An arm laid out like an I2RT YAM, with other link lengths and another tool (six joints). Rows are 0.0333 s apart.
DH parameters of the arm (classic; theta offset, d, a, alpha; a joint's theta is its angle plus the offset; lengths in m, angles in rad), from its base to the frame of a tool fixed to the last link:
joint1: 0 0.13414 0.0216 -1.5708
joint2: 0 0 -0.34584 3.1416
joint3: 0.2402 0 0.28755 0
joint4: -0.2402 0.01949 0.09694 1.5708
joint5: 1.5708 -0.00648 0 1.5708
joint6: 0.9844 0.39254 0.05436 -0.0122
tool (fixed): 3.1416 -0.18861 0 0
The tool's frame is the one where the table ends.
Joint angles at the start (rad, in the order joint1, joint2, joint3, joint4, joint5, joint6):
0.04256 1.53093 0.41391 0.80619 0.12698 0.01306
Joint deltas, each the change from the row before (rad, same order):
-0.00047 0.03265 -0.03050 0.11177 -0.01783 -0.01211
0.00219 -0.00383 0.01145 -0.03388 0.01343 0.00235
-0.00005 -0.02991 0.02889 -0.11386 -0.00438 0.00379
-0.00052 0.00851 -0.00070 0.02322 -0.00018 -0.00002
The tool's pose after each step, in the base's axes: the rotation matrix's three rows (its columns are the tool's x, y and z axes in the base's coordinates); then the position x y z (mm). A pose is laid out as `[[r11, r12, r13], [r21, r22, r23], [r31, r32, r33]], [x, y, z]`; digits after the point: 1 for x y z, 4 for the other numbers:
[[0.2508, 0.1021, 0.9626], [0.5603, -0.8262, -0.0584], [0.7894, 0.5540, -0.2644]], [467.7, -53.8, 134.7]
[[0.2716, 0.1028, 0.9569], [0.5590, -0.8262, -0.0699], [0.7834, 0.5539, -0.2818]], [467.3, -55.4, 132.3]
[[0.3124, 0.1354, 0.9403], [0.5580, -0.8272, -0.0663], [0.7688, 0.5453, -0.3340]], [463.4, -54.6, 127.6]
[[0.3018, 0.1275, 0.9448], [0.5574, -0.8276, -0.0664], [0.7735, 0.5466, -0.3208]], [466.1, -54.7, 129.7]

